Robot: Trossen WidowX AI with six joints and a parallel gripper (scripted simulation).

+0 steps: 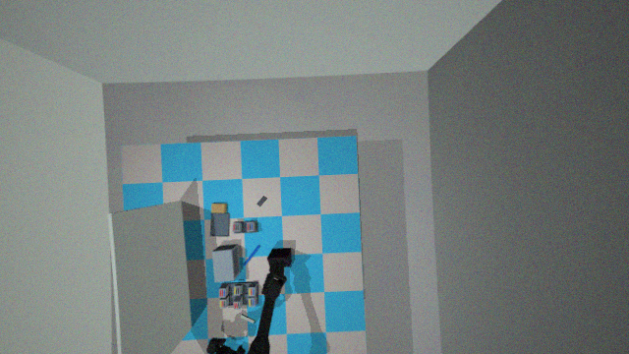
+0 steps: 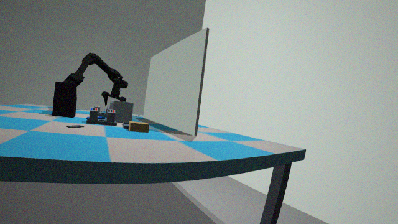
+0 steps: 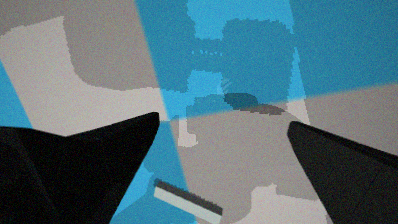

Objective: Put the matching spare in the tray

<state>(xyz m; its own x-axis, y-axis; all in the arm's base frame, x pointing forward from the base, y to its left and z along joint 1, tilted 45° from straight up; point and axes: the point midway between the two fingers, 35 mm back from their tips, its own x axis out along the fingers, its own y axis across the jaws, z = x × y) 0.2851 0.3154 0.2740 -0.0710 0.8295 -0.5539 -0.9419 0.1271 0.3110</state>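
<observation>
The grey rack is 60 cm to the right of my gripper tip, 10 cm behind it and 3 cm below it. The rest, counted from my gripper tip: flat grey tray: 62 cm to the right, 4 cm below, 4 cm ahead; tall white panel: 42 cm to the right, 25 cm ahead, 18 cm above.
</observation>
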